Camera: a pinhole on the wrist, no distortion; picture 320 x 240 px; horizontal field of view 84.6 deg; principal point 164.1 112.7 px. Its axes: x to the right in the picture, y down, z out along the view. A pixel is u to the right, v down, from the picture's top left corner.
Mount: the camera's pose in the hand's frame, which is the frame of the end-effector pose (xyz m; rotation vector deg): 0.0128 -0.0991 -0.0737 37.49 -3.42 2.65
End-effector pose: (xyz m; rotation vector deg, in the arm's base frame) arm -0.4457 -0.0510 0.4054 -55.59 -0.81 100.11
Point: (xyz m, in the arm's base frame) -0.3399 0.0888 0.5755
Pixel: 164 127
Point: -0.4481 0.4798 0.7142
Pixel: 246 142
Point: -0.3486 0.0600 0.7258
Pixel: 107 135
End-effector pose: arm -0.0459 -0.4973 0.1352 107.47 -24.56 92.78
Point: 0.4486 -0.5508 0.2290
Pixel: 240 179
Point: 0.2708 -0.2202 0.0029
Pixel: 145 19
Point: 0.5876 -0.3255 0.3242
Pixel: 271 98
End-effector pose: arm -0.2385 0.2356 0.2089 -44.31 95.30 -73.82
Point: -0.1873 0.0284 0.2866
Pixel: 305 205
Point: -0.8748 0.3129 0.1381
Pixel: behind the camera
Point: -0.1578 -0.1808 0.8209
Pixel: 213 14
